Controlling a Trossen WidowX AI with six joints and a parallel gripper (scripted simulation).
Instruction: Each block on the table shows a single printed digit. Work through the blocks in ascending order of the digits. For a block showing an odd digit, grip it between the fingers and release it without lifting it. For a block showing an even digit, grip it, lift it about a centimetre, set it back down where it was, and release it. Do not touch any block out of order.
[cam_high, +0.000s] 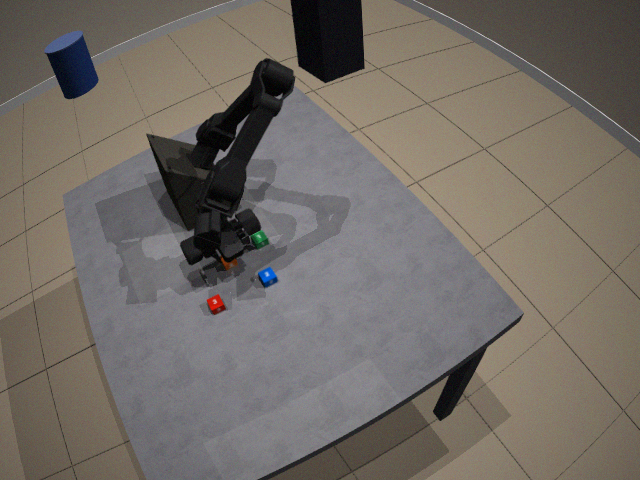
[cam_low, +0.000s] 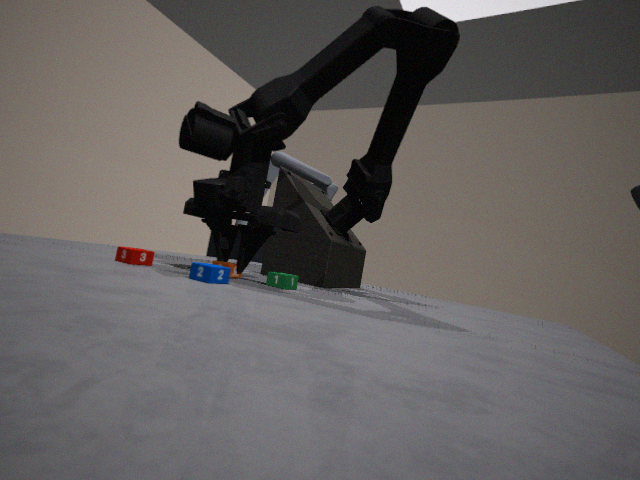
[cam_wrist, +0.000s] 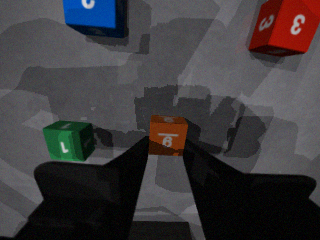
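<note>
The orange block lies 1 cm ahead of my gripper tip. The rest, counted from my gripper tip: blue block: 10 cm ahead, 5 cm to the left; then green block: 9 cm to the left; then red block: 10 cm ahead, 8 cm to the right.
</note>
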